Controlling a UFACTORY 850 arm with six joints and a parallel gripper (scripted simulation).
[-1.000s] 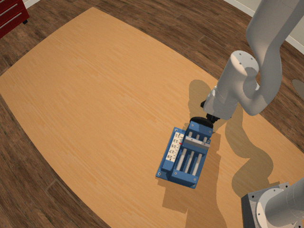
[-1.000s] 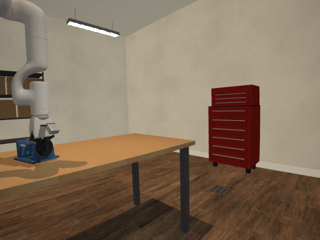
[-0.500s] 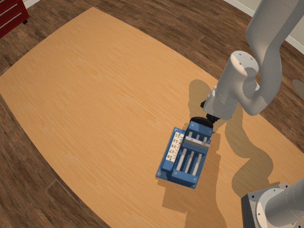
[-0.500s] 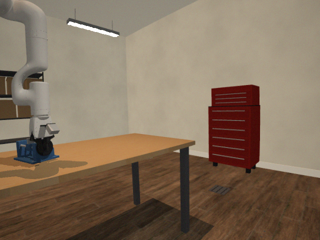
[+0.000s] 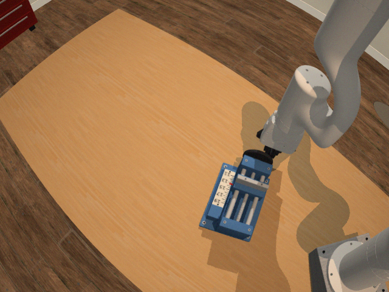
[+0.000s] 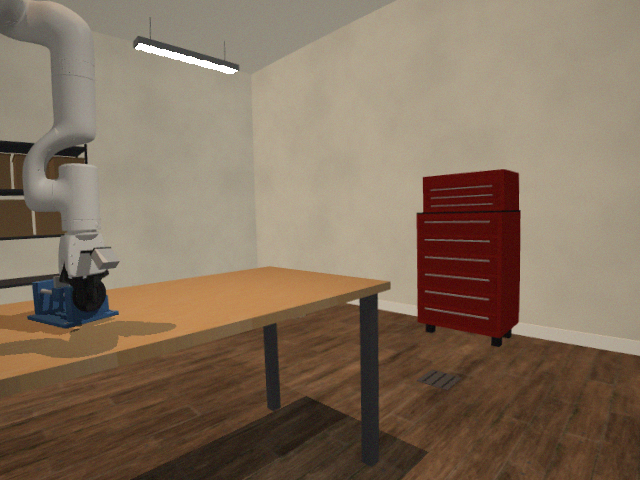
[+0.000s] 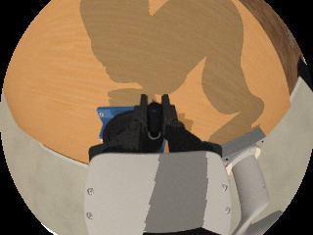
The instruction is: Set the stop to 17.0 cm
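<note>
My hand is 130 mm to the right of the grey stop bar, 20 mm past it and 10 mm below it. Also, from my hand: black handwheel: 20 mm to the left.
</note>
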